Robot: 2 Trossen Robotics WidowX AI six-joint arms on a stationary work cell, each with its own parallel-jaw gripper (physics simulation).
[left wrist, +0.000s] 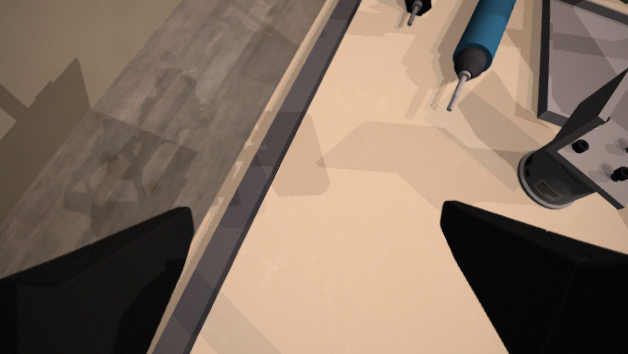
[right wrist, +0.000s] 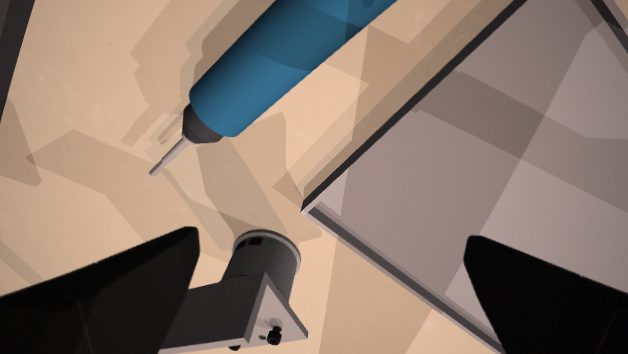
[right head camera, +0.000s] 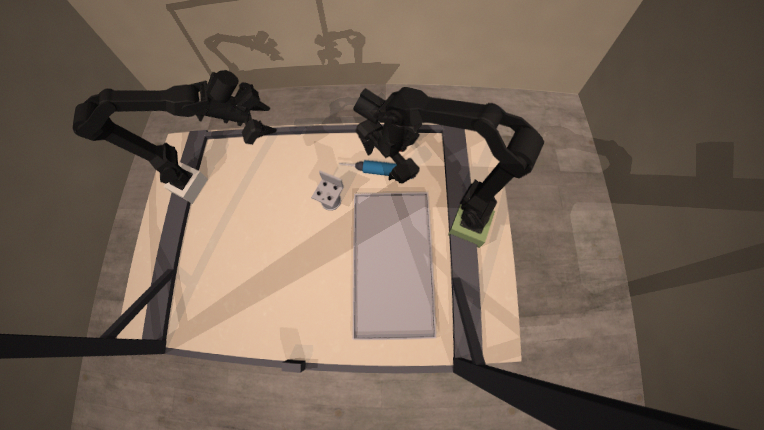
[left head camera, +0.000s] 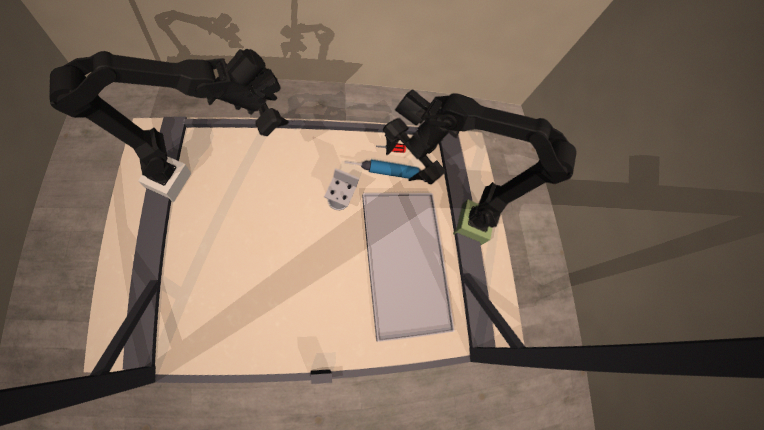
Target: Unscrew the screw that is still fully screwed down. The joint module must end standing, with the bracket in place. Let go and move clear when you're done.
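Where they show: left gripper, fingertip midpoint: (left wrist: pixel 319 216) (right head camera: pixel 272 119) (left head camera: pixel 281 110); right gripper, fingertip midpoint: (right wrist: pixel 333 244) (right head camera: pixel 379 166) (left head camera: pixel 398 167); left arm's base, origin of the base link: (right head camera: pixel 181 179) (left head camera: pixel 161 172); right arm's base, origin of the base link: (right head camera: pixel 473 219) (left head camera: pixel 479 219).
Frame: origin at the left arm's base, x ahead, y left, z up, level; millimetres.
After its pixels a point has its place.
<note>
The grey joint module (left head camera: pixel 337 206) {x 494, y 120, z -35 mm} (right head camera: pixel 332 207) (left wrist: pixel 545 181) {x 460, y 157, z -32 mm} (right wrist: pixel 262 262) {x 506, y 170, z -23 mm} stands upright on the table. The light angled bracket (left head camera: pixel 337 190) {x 479, y 145, z 9 mm} (right head camera: pixel 325 198) {x 492, y 127, z 9 mm} (right wrist: pixel 220 310) {x 497, y 183, z 29 mm} is on top of it, with several black screws. In the left wrist view, one screw (left wrist: pixel 580 146) {x 466, y 167, z 15 mm} seems to sit lower than its neighbour (left wrist: pixel 620 174) {x 464, y 134, z 18 mm}. The blue screwdriver (left head camera: pixel 390 168) {x 595, y 293, z -18 mm} (right head camera: pixel 375 167) {x 574, y 287, z -19 mm} (left wrist: pixel 486 30) {x 557, y 294, z -16 mm} (right wrist: pixel 270 70) {x 586, y 295, z -17 mm} lies on the table, its bit pointing left in the head views. My right gripper (left head camera: pixel 410 166) {x 608, y 247, z 74 mm} (right head camera: pixel 386 166) {x 608, y 247, z 74 mm} (right wrist: pixel 333 244) {x 608, y 247, z 74 mm} is open above it. My left gripper (left head camera: pixel 279 109) {x 258, y 260, z 101 mm} (right head camera: pixel 269 119) {x 258, y 260, z 101 mm} (left wrist: pixel 319 216) {x 258, y 260, z 101 mm} is open near the back edge.
A small red screwdriver (left head camera: pixel 398 148) {x 597, y 384, z -32 mm} lies behind the blue one, partly hidden by my right gripper. Its black front end (left wrist: pixel 419 6) {x 559, y 375, z -39 mm} shows in the left wrist view. A shallow grey tray (left head camera: pixel 408 267) {x 744, y 35, z -54 mm} (right head camera: pixel 394 267) {x 744, y 38, z -54 mm} (left wrist: pixel 580 60) {x 668, y 193, z -53 mm} (right wrist: pixel 425 160) {x 644, y 194, z -53 mm} lies right and in front of the joint module in the head views.
</note>
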